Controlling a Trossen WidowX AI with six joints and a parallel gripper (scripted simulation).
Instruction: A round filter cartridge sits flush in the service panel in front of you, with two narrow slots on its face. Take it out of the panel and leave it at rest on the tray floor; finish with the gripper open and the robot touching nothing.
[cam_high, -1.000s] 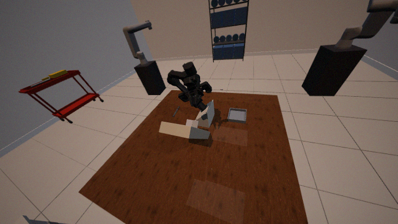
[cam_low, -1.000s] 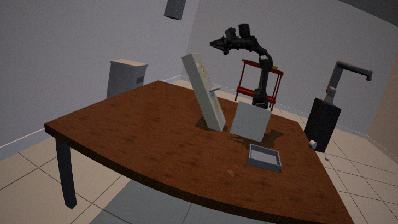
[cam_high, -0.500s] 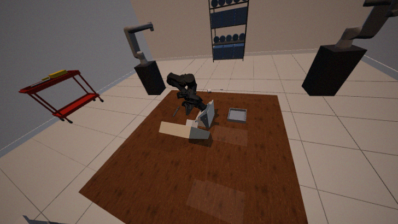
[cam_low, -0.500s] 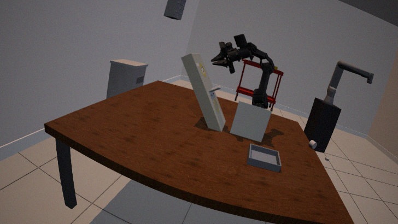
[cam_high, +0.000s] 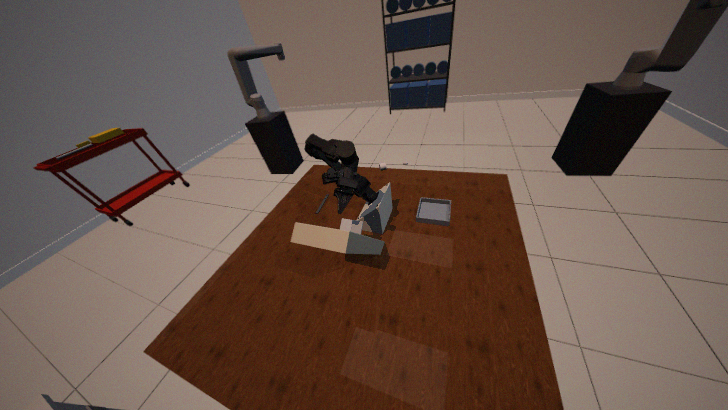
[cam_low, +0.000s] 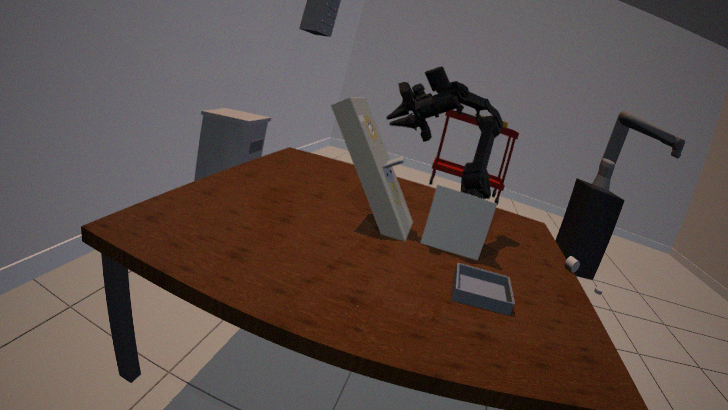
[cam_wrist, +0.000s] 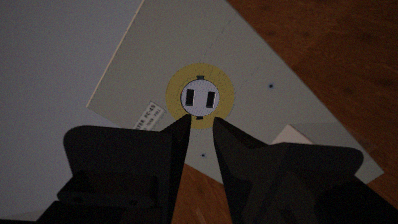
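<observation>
Right now my gripper tip is 60 mm short of the round cartridge, 40 mm above it and 10 mm to the left of it. Round my gripper tip: grey tray (340 mm behind, 320 mm to the left, 290 mm below); then service panel (120 mm below, 10 mm ahead).
</observation>
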